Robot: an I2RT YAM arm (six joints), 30 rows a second.
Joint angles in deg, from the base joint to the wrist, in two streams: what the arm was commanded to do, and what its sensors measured. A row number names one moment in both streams.
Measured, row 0:
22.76, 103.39, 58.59, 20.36, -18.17, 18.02
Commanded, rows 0 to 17:
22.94, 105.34, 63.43, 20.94, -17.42, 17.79
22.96, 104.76, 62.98, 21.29, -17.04, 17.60
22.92, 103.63, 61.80, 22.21, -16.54, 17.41
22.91, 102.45, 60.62, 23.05, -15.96, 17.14
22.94, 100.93, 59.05, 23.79, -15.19, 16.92
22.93, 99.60, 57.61, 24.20, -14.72, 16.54
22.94, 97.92, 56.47, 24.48, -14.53, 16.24
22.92, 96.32, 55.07, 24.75, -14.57, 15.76
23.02, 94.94, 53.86, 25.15, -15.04, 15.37
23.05, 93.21, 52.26, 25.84, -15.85, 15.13
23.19, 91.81, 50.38, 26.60, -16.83, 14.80
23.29, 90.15, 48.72, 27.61, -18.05, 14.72
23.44, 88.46, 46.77, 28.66, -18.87, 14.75
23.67, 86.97, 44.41, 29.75, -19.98, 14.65
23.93, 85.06, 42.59, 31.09, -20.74, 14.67
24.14, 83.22, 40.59, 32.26, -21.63, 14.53
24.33, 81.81, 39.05, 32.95, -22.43, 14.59
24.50, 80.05, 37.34, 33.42, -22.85, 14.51
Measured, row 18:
23.49, 86.21, 42.74, 26.79, -18.79, 15.79
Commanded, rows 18 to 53:
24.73, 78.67, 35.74, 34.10, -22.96, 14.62
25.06, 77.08, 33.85, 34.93, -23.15, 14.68
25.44, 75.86, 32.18, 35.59, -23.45, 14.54
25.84, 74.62, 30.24, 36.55, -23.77, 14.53
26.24, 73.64, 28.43, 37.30, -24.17, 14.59
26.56, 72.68, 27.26, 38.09, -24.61, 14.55
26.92, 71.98, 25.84, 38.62, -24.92, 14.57
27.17, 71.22, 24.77, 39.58, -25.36, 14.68
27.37, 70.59, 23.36, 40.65, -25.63, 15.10
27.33, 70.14, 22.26, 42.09, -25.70, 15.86
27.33, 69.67, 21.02, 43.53, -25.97, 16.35
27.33, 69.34, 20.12, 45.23, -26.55, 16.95
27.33, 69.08, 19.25, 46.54, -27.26, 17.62
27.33, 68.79, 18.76, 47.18, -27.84, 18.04
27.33, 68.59, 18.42, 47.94, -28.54, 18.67
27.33, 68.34, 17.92, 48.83, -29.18, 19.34
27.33, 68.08, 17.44, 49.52, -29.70, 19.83
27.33, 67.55, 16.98, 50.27, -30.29, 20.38
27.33, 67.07, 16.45, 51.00, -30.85, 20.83
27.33, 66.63, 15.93, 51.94, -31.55, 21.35
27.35, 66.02, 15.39, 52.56, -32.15, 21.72
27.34, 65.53, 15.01, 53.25, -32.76, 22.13
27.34, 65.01, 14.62, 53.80, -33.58, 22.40
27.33, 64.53, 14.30, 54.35, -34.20, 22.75
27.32, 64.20, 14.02, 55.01, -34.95, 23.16
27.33, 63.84, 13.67, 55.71, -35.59, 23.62
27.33, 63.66, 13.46, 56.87, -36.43, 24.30
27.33, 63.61, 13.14, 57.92, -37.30, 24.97
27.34, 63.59, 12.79, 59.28, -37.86, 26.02
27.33, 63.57, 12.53, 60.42, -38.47, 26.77
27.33, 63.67, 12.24, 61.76, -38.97, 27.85
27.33, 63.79, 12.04, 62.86, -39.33, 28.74
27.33, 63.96, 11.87, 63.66, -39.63, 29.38
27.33, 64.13, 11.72, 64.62, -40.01, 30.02
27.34, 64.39, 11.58, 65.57, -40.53, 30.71
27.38, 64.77, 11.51, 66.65, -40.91, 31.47
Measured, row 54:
27.27, 64.45, 12.14, 58.57, -37.69, 27.46
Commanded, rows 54 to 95:
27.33, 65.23, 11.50, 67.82, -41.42, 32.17
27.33, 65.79, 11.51, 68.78, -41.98, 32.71
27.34, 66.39, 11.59, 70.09, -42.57, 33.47
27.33, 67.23, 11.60, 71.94, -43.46, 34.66
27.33, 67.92, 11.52, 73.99, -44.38, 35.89
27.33, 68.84, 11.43, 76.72, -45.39, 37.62
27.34, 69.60, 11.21, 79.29, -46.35, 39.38
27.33, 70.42, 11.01, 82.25, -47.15, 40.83
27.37, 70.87, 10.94, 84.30, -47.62, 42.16
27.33, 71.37, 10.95, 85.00, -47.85, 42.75
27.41, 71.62, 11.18, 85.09, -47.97, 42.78
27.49, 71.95, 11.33, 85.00, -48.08, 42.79
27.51, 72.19, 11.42, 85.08, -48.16, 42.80
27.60, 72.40, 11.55, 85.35, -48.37, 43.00
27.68, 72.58, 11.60, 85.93, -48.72, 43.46
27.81, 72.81, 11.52, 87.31, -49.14, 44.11
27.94, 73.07, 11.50, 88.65, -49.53, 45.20
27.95, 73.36, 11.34, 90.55, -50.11, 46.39
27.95, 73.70, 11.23, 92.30, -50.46, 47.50
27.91, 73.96, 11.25, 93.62, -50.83, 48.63
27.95, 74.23, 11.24, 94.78, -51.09, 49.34
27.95, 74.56, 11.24, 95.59, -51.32, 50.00
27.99, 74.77, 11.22, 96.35, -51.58, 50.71
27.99, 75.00, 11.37, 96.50, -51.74, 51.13
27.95, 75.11, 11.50, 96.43, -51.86, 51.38
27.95, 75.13, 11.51, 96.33, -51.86, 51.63
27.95, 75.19, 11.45, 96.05, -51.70, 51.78
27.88, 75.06, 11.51, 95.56, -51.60, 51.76
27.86, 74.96, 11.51, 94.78, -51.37, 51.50
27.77, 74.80, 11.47, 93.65, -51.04, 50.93
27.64, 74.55, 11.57, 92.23, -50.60, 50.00
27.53, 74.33, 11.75, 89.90, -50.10, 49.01
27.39, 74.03, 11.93, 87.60, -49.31, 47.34
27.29, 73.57, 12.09, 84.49, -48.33, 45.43
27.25, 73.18, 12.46, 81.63, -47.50, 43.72
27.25, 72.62, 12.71, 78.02, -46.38, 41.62
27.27, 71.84, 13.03, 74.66, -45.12, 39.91
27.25, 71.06, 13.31, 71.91, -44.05, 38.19
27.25, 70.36, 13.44, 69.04, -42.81, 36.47
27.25, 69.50, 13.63, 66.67, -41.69, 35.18
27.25, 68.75, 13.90, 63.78, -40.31, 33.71
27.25, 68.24, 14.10, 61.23, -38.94, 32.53
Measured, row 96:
27.46, 71.20, 11.55, 71.11, -44.91, 40.38
